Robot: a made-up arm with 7 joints. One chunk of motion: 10 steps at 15 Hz.
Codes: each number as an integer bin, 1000 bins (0 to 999) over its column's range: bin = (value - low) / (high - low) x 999, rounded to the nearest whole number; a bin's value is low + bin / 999 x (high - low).
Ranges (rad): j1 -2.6..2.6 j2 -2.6..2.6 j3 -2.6..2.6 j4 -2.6..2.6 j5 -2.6..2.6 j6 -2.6..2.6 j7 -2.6..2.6
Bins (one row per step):
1: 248 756 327 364 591 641 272
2: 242 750 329 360 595 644 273
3: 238 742 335 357 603 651 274
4: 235 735 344 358 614 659 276
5: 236 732 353 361 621 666 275
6: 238 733 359 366 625 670 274
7: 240 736 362 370 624 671 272
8: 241 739 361 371 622 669 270
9: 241 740 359 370 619 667 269
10: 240 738 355 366 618 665 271
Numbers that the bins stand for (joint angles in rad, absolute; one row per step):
1: -1.3091 1.3351 -0.8979 -0.7053 0.4763 0.7365 -1.1842
2: -1.3403 1.3039 -0.8875 -0.7261 0.4971 0.7522 -1.1790
3: -1.3612 1.2623 -0.8563 -0.7417 0.5387 0.7886 -1.1738
4: -1.3768 1.2258 -0.8094 -0.7365 0.5960 0.8302 -1.1634
5: -1.3716 1.2102 -0.7626 -0.7209 0.6324 0.8667 -1.1686
6: -1.3612 1.2154 -0.7313 -0.6949 0.6533 0.8875 -1.1738
7: -1.3508 1.2310 -0.7157 -0.6741 0.6480 0.8927 -1.1842
8: -1.3455 1.2466 -0.7209 -0.6689 0.6376 0.8823 -1.1946
9: -1.3455 1.2519 -0.7313 -0.6741 0.6220 0.8719 -1.1998
10: -1.3508 1.2414 -0.7522 -0.6949 0.6168 0.8615 -1.1894

